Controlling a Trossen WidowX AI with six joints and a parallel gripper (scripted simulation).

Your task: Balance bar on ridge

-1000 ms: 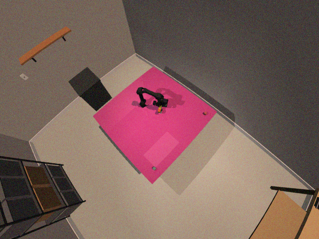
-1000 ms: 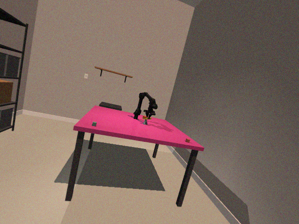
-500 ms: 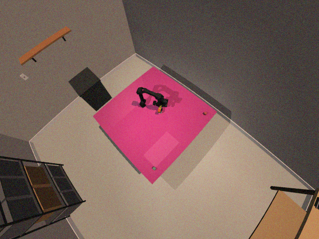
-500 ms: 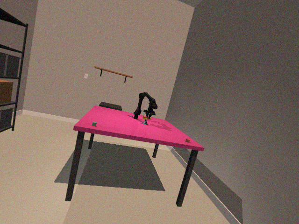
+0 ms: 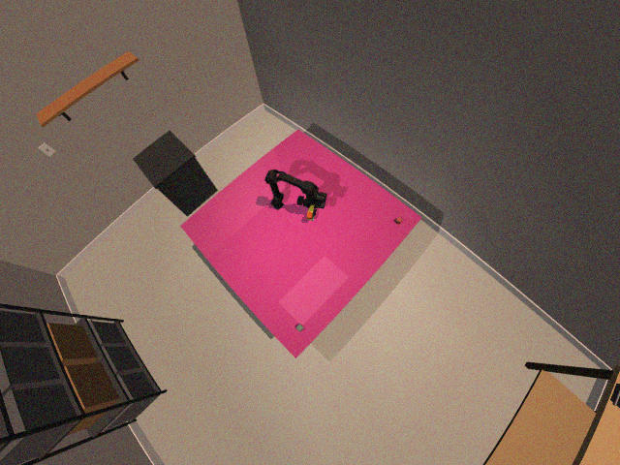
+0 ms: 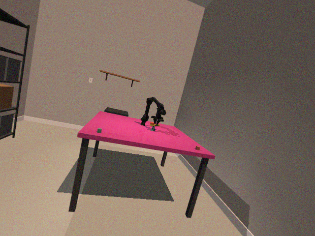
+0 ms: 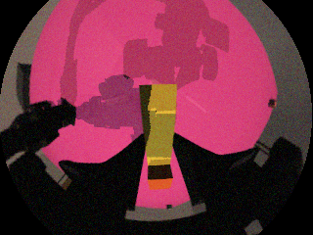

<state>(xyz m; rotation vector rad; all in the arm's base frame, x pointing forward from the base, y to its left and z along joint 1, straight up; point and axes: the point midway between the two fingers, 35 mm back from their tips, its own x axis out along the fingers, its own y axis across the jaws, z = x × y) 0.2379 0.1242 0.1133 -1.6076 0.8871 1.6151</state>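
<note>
Right now my gripper tip is 30 mm to the left of the bar, 20 mm short of it and 10 mm below it. Also, from my gripper tip: small orange block 500 mm ahead, 380 mm to the left, 60 mm below; then small green block 620 mm to the right, 500 mm ahead, 60 mm below.
</note>
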